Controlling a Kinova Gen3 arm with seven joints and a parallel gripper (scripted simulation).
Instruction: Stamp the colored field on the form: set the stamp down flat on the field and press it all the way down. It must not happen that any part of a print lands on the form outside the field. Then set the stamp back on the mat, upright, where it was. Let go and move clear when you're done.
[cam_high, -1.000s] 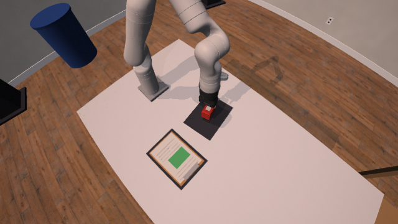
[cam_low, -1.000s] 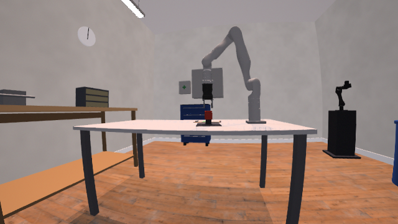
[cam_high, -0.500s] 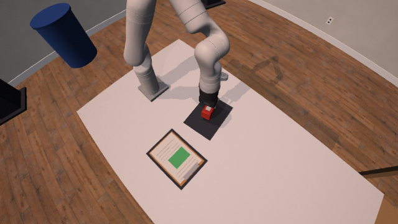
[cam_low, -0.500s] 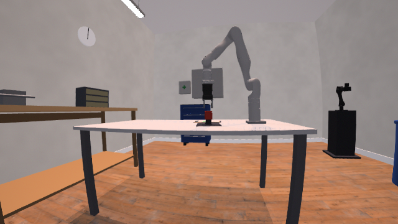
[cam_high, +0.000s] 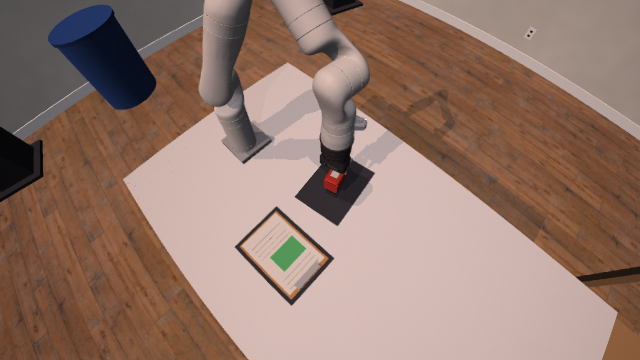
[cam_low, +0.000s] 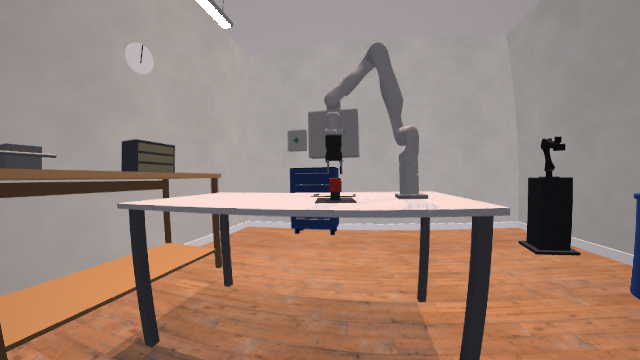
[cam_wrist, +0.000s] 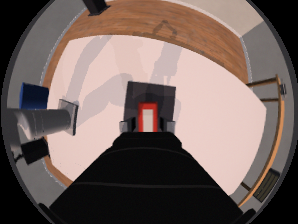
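My hand is 8 cm above the red stamp. From my hand the other things lie so: dark mat (13 cm below); form (11 cm ahead, 26 cm to the right, 13 cm below).
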